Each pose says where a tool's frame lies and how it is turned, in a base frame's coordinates. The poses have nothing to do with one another.
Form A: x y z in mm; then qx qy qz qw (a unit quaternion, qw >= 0).
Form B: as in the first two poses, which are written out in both.
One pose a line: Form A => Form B
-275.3 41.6 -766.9 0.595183 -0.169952 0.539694 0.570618 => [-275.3 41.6 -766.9], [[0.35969 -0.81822 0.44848], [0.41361 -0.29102 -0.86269], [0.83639 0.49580 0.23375]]
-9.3 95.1 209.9 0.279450 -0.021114 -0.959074 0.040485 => [-9.3 95.1 209.9], [[-0.84054 0.06586 -0.53774], [-0.08946 -0.99583 0.01787], [-0.53432 0.06313 0.84292]]
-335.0 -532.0 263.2 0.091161 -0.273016 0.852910 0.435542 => [-335.0 -532.0 263.2], [[-0.60399 -0.79273 -0.08232], [0.69318 -0.47153 -0.54512], [0.39332 -0.38631 0.83430]]
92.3 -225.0 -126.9 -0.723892 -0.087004 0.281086 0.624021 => [92.3 -225.0 -126.9], [[0.82684 -0.22484 -0.51554], [0.47677 -0.20606 0.85454], [-0.29837 -0.95236 -0.06318]]
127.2 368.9 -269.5 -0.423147 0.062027 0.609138 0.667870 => [127.2 368.9 -269.5], [[0.25021 -0.86614 -0.43266], [0.76116 -0.10020 0.64078], [-0.59836 -0.48965 0.63420]]
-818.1 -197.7 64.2 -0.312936 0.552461 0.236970 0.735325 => [-818.1 -197.7 64.2], [[0.27726 -0.69427 0.66416], [0.00273 0.69183 0.72205], [-0.96079 -0.19839 0.19372]]
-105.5 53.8 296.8 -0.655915 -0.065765 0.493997 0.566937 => [-105.5 53.8 296.8], [[0.50328 -0.47386 -0.72261], [0.64640 -0.34851 0.67875], [-0.57347 -0.80870 0.13090]]
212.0 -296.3 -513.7 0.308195 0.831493 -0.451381 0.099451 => [212.0 -296.3 -513.7], [[-0.79025 0.60230 -0.11284], [0.42274 0.40254 -0.81194], [-0.44361 -0.68934 -0.57273]]
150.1 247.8 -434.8 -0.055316 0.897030 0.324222 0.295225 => [150.1 247.8 -434.8], [[-0.81956 -0.29068 0.49378], [0.09220 0.78364 0.61433], [-0.56552 0.54901 -0.61544]]
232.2 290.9 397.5 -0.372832 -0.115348 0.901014 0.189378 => [232.2 290.9 397.5], [[-0.65026 -0.25525 -0.71554], [0.42728 -0.90166 -0.06665], [-0.62817 -0.34907 0.69538]]
